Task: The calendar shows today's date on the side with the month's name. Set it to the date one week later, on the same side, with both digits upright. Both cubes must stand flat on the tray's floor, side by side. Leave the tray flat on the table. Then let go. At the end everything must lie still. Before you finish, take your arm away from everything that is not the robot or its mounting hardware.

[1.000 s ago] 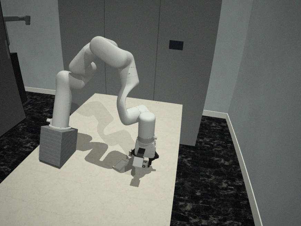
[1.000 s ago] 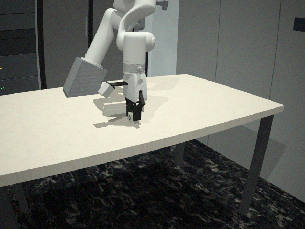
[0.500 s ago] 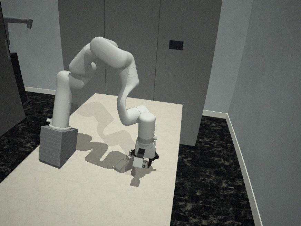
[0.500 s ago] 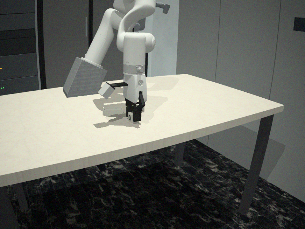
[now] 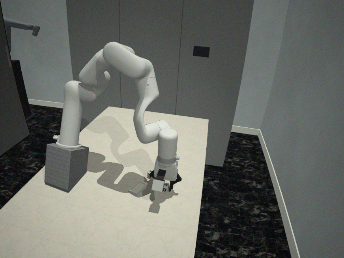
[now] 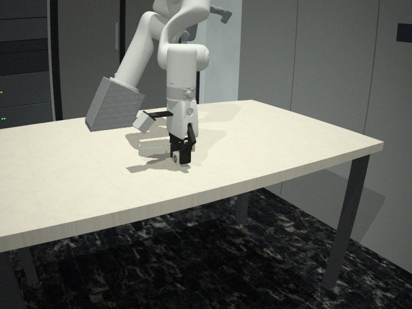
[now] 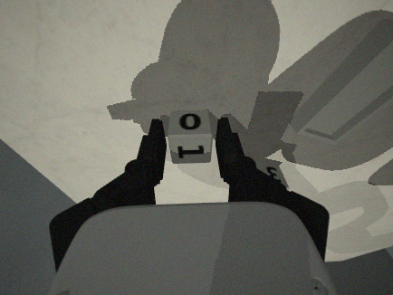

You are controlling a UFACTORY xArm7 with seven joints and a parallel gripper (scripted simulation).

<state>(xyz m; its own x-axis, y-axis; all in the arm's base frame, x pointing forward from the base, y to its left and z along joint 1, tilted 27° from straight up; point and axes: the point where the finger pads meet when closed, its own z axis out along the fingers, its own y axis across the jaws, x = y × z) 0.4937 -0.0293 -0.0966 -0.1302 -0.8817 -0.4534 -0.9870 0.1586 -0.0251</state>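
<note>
My hand is 10 mm above the digit cube. The rest, counted from my hand: tray: 120 mm behind, 20 mm below, 10 mm to the right.
</note>
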